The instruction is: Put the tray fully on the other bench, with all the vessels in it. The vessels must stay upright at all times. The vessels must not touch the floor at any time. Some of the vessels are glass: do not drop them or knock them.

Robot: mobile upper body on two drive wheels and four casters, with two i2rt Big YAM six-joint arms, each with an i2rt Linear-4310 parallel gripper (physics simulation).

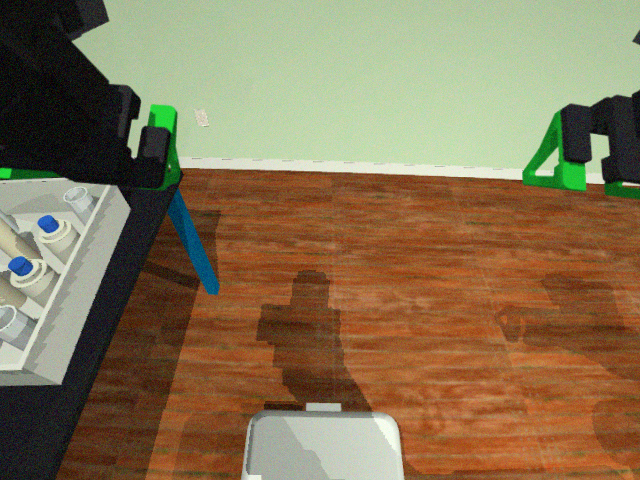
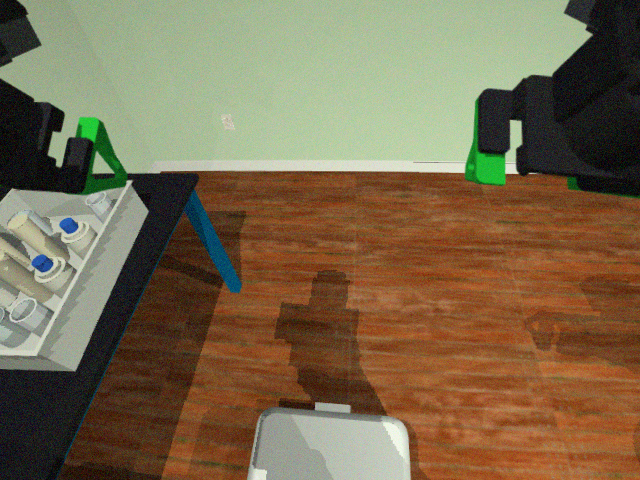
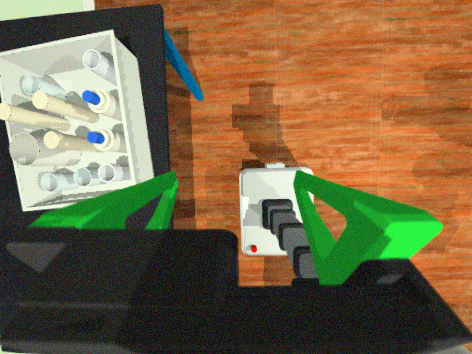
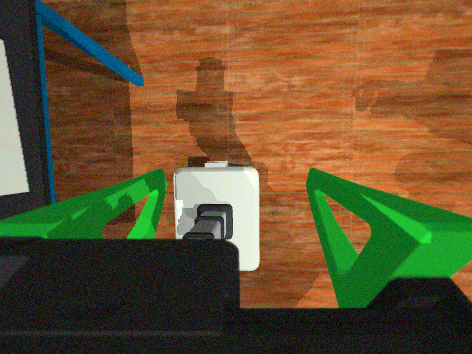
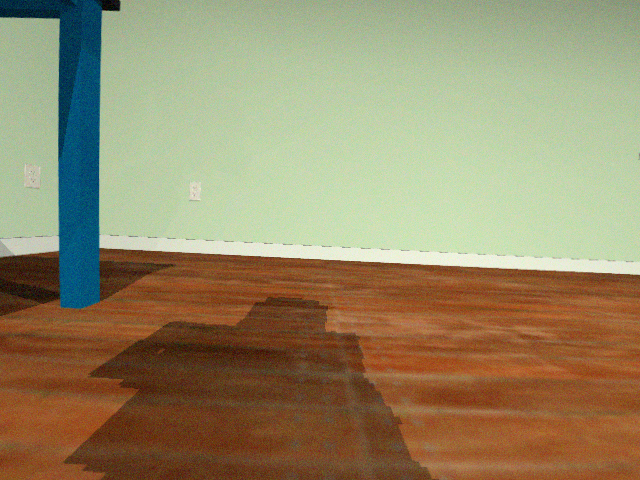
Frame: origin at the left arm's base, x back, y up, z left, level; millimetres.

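Where they show: left gripper, fingertip midpoint: [image 1: 130, 172] [image 2: 86, 178] [image 3: 235, 177]; right gripper, fingertip midpoint: [image 1: 565, 183] [image 2: 518, 177] [image 4: 236, 176].
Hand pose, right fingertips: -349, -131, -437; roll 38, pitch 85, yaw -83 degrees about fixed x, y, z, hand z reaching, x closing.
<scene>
Each offset is from my right fingertips to the top centre of the thing, as dx, dy, dz. Level surfaces: height alone.
The pale tray @(-155, -386, +1030) [image 1: 77, 299] [image 2: 95, 279] [image 3: 137, 115] [image 4: 10, 130] rests on a black bench @(dy -517) [image 1: 31, 423] [image 2: 31, 413] [image 3: 157, 100] at the left. Inside stand two blue-capped bottles @(-221, -336, +888) [image 3: 106, 100] @(-102, -336, +884) [image 3: 109, 140], several beige cylinders @(-220, -336, +1043) [image 3: 65, 107], a wide clear beaker @(-80, -367, +1163) [image 3: 37, 150] and several small clear glasses @(-350, -373, +901) [image 3: 100, 65]; they look upright. My left gripper [image 3: 235, 177] is open and empty, higher than the tray and near its side. My right gripper [image 4: 236, 176] is open and empty, out over the floor, well right of the bench. A second bench does not show.
A blue bench leg [image 1: 193, 242] [image 2: 214, 242] [image 3: 184, 67] [image 4: 90, 45] [image 5: 80, 155] stands at the bench's far right corner. My white base [image 1: 323, 444] [image 2: 330, 444] [image 4: 245, 215] is right of the bench's edge. A green wall [image 1: 361, 77] [image 5: 387, 129] with a white skirting stands ahead.
</scene>
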